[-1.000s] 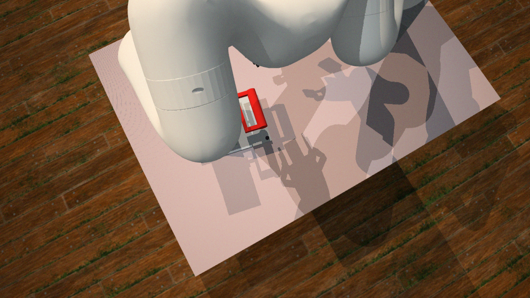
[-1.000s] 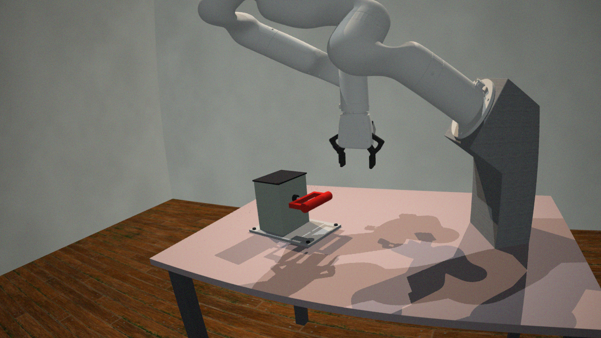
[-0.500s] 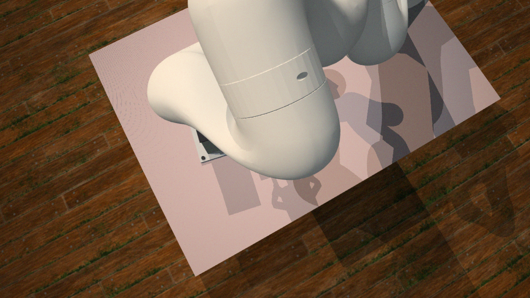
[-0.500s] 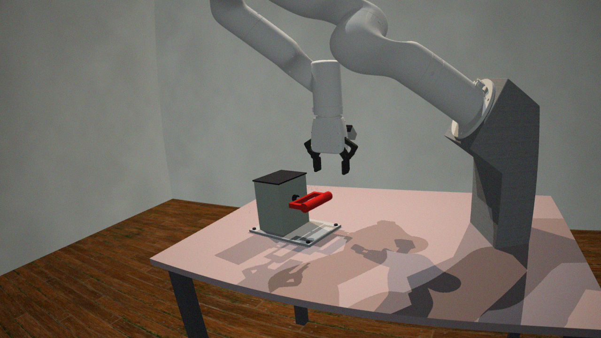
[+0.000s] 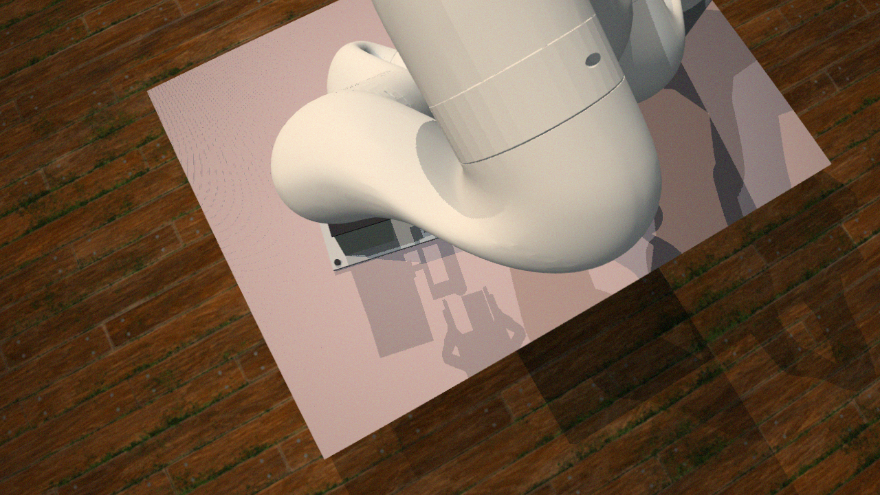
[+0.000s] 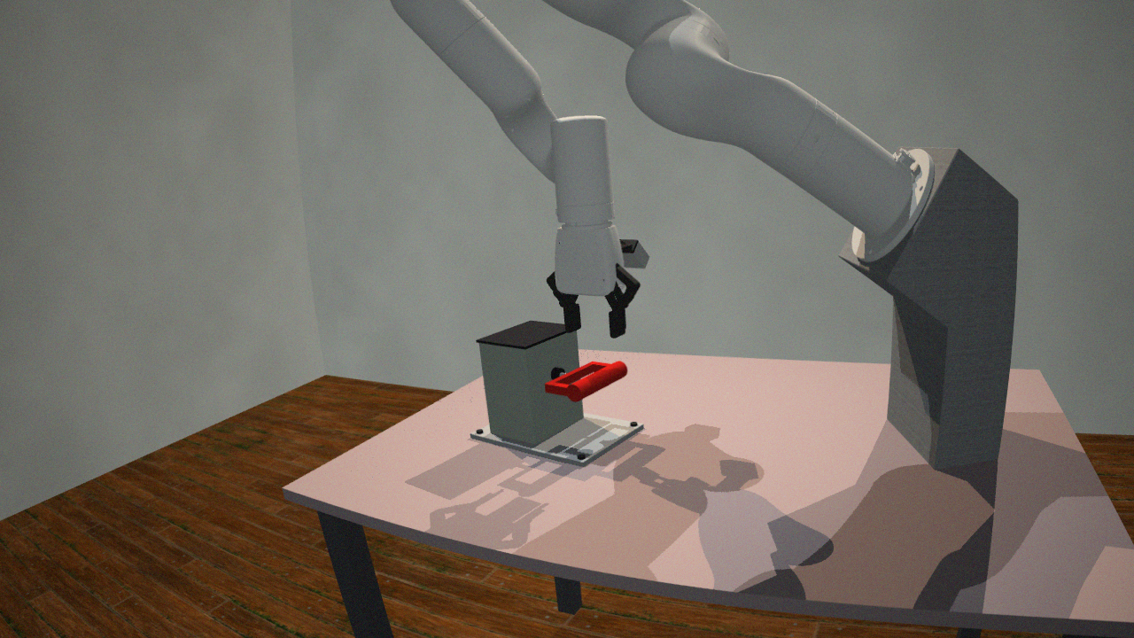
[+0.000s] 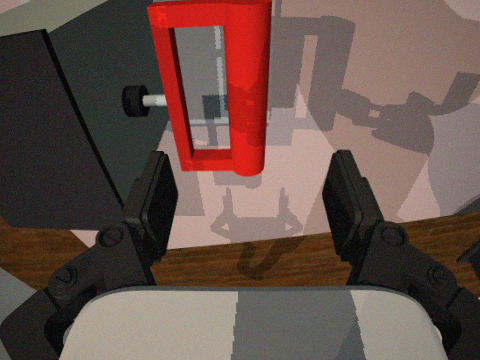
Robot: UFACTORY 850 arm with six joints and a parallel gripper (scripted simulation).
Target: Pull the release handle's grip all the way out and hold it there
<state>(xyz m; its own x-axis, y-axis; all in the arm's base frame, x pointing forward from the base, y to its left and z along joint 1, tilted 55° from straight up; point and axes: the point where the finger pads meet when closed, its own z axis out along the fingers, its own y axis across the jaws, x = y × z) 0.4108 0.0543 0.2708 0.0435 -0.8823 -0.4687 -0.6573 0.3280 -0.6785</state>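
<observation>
Right now the base plate is 19 cm below my hand, 10 cm ahead of it and 1 cm to the left of it.
</observation>
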